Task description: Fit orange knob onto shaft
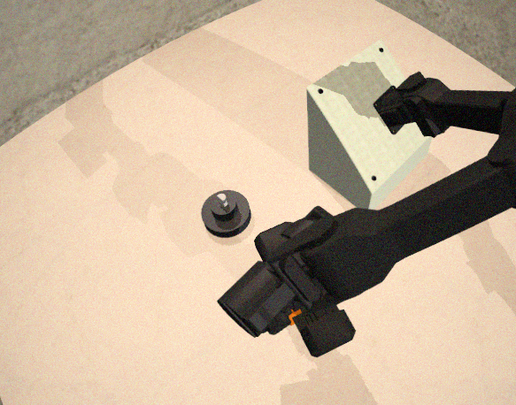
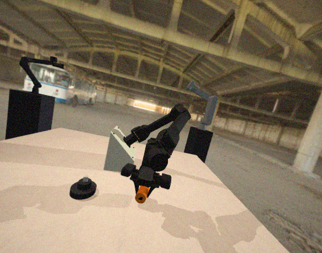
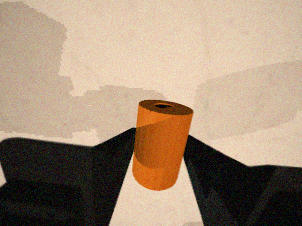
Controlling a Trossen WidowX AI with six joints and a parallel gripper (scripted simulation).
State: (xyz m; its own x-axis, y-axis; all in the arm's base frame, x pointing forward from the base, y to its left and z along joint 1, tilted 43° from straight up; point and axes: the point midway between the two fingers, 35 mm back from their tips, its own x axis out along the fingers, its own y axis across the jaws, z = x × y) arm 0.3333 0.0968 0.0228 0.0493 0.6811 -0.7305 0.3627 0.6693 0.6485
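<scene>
Right now the orange knob is 1 cm to the left of my gripper tip, 1 cm behind it and 1 cm above it. Also, from my gripper tip: dark round pedestal: 21 cm to the right, 4 cm behind, 1 cm above.
</scene>
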